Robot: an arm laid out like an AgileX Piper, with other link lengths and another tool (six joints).
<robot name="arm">
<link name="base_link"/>
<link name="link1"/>
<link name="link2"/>
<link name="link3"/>
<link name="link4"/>
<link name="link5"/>
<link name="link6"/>
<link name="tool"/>
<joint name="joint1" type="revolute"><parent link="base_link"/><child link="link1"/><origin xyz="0 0 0.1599" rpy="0 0 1.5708"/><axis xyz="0 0 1"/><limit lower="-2.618" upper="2.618"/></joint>
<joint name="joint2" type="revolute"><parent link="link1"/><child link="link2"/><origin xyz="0 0 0" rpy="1.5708 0 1.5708"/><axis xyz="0 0 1"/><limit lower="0" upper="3.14"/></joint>
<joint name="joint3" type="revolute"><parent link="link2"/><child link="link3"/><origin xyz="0.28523 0.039 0"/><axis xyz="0 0 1"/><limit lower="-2.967" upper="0"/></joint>
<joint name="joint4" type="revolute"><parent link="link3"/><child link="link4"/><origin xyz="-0.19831 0.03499 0" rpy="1.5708 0 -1.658"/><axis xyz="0 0 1"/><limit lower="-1.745" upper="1.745"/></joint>
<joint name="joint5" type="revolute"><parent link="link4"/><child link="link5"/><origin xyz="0 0 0" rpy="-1.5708 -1.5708 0"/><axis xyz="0 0 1"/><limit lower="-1.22" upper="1.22"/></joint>
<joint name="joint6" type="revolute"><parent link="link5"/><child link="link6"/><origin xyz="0.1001 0 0" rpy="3.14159 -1.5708 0"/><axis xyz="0 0 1"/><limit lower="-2.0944" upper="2.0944"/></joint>
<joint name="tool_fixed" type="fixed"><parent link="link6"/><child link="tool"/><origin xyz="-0.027 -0.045 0.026" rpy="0.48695 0 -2.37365"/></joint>
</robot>
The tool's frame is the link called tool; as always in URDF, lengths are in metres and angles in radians.
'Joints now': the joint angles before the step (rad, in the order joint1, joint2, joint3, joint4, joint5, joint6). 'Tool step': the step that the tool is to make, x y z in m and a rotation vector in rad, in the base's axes. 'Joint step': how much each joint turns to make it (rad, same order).
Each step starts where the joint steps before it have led.
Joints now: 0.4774, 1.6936, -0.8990, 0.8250, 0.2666, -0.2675
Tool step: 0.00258, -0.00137, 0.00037, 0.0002, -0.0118, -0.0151
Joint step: -0.0049, -0.0004, 0.0000, 0.0024, -0.0151, 0.0003
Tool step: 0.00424, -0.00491, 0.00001, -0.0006, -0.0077, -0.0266
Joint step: -0.0199, 0.0008, -0.0001, 0.0020, -0.0105, -0.0007
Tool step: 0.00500, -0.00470, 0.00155, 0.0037, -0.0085, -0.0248
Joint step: -0.0225, -0.0002, -0.0069, 0.0024, -0.0029, -0.0012
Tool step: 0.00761, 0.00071, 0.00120, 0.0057, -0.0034, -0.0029
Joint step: -0.0118, 0.0177, -0.0312, -0.0016, 0.0123, -0.0012
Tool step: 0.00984, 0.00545, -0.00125, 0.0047, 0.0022, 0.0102
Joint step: -0.0004, 0.0373, -0.0478, -0.0029, 0.0157, 0.0002
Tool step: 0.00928, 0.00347, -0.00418, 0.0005, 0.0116, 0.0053
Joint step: -0.0055, 0.0416, -0.0419, -0.0027, 0.0158, 0.0000
